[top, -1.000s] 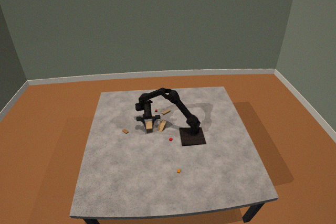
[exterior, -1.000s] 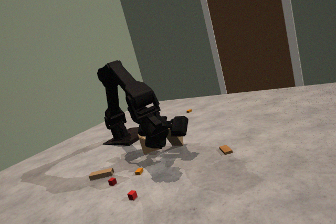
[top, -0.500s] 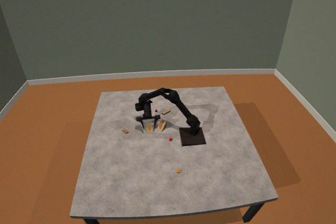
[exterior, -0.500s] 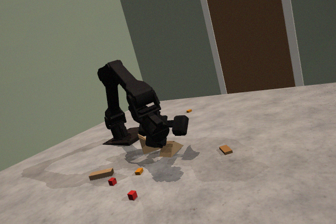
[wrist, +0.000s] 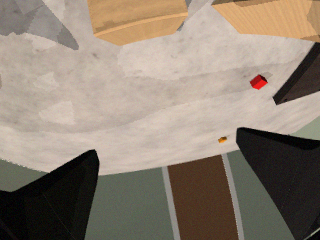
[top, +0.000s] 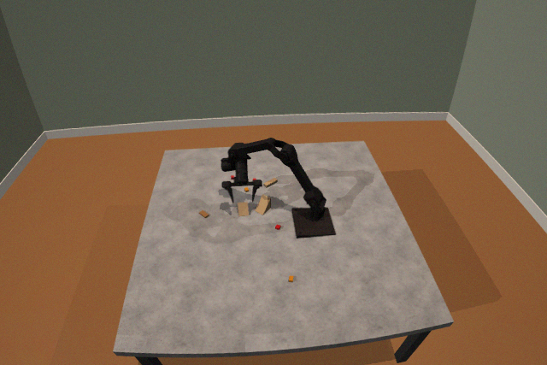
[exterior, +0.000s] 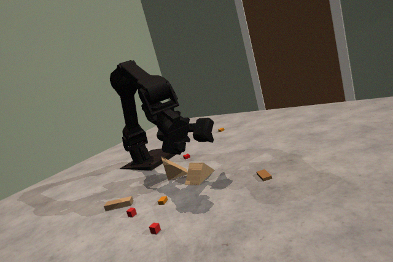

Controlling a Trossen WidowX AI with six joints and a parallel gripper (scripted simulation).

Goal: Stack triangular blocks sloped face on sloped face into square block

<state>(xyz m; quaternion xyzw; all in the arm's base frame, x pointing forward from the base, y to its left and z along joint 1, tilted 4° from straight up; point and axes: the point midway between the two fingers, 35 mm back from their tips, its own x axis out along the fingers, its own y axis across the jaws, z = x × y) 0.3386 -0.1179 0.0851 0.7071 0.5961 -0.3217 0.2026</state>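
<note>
My gripper tip is 14 cm past the red cube, 11 cm to the right of it and 9 cm above it. From my gripper tip the other things lie so: thin tan plank 19 cm behind, 21 cm to the right, 9 cm below.
</note>
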